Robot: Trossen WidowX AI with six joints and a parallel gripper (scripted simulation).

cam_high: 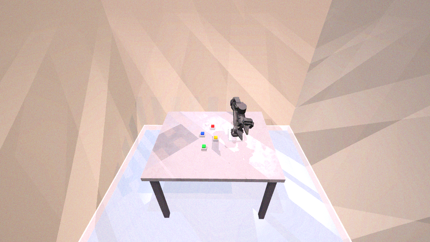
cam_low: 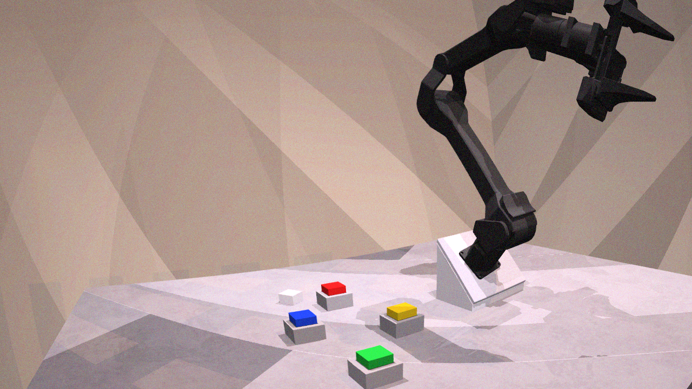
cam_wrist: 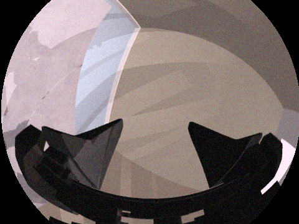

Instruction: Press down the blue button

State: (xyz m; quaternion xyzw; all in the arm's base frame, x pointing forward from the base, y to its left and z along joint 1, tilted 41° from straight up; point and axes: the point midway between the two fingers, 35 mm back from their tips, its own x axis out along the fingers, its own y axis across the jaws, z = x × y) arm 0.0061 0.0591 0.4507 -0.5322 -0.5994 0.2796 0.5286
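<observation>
The blue button is 260 mm ahead of my gripper tip, 450 mm to the right of it and 320 mm below it. Round my gripper tip: red button (140 mm ahead, 550 mm to the right, 320 mm below); then yellow button (140 mm ahead, 370 mm to the right, 320 mm below); then green button (260 mm ahead, 280 mm to the right, 320 mm below).
</observation>
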